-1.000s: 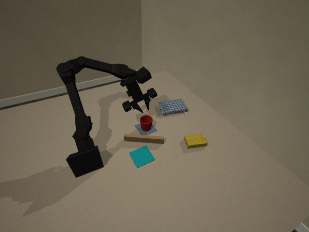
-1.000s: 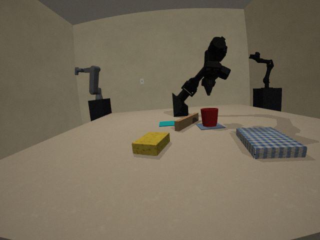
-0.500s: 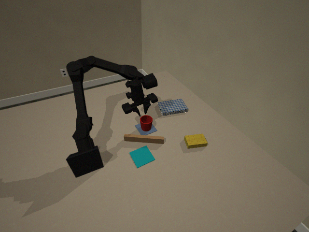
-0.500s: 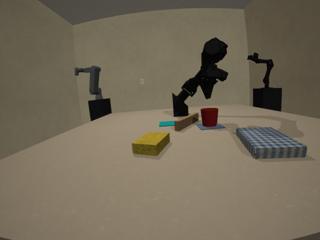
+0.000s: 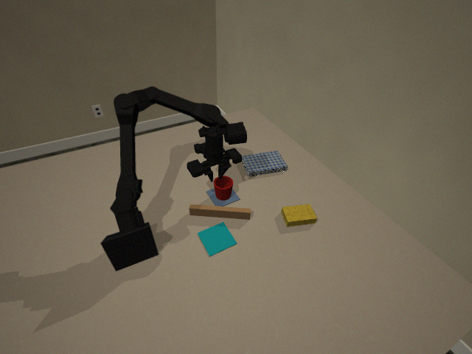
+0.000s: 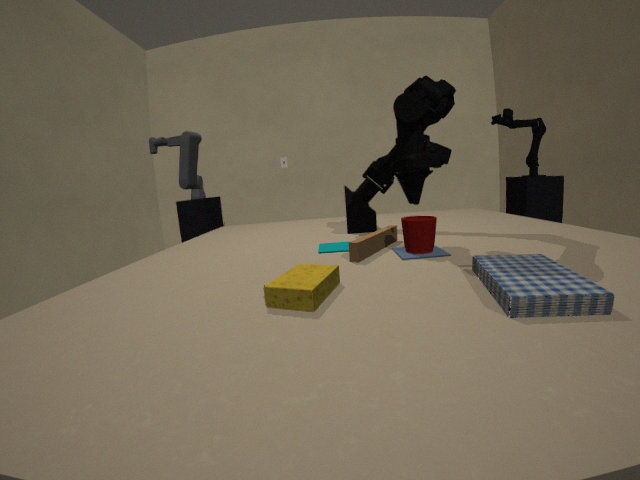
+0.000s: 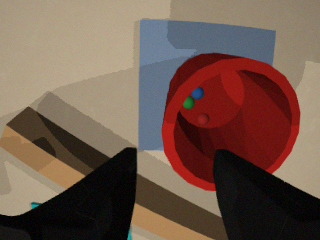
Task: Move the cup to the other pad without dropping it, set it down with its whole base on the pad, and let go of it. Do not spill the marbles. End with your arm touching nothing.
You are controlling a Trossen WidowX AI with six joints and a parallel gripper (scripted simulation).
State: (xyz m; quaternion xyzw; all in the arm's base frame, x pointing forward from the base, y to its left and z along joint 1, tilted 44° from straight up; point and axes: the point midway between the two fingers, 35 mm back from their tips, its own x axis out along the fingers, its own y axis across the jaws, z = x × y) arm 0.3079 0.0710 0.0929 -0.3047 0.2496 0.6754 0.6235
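The red cup lies 3 cm ahead of my hand and 11 cm below it. From my hand the other things lie so: red marble: 3 cm ahead, 1 cm to the right, 12 cm below; then blue marble: 2 cm ahead, 12 cm below; then wooden bar: 2 cm behind, 9 cm to the right, 13 cm below.
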